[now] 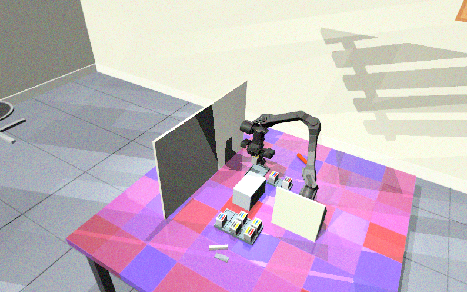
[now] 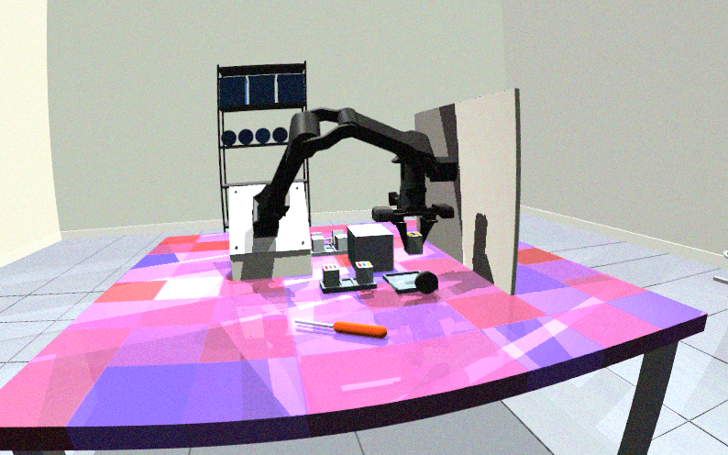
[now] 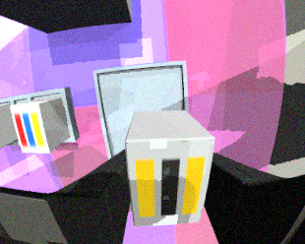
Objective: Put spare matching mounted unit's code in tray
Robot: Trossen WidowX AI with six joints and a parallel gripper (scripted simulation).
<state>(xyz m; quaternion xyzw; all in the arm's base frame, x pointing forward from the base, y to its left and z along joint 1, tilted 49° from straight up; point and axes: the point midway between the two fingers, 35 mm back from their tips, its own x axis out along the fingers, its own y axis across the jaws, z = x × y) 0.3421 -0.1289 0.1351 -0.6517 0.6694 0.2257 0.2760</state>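
My gripper tip is 10 mm past the grey tray and 80 mm above it. Round my gripper tip: mounted unit 60 mm behind, 200 mm to the left, 30 mm below; then tall grey panel 190 mm ahead, 180 mm to the left, 140 mm above; then dark cylinder 80 mm to the right, 60 mm below.
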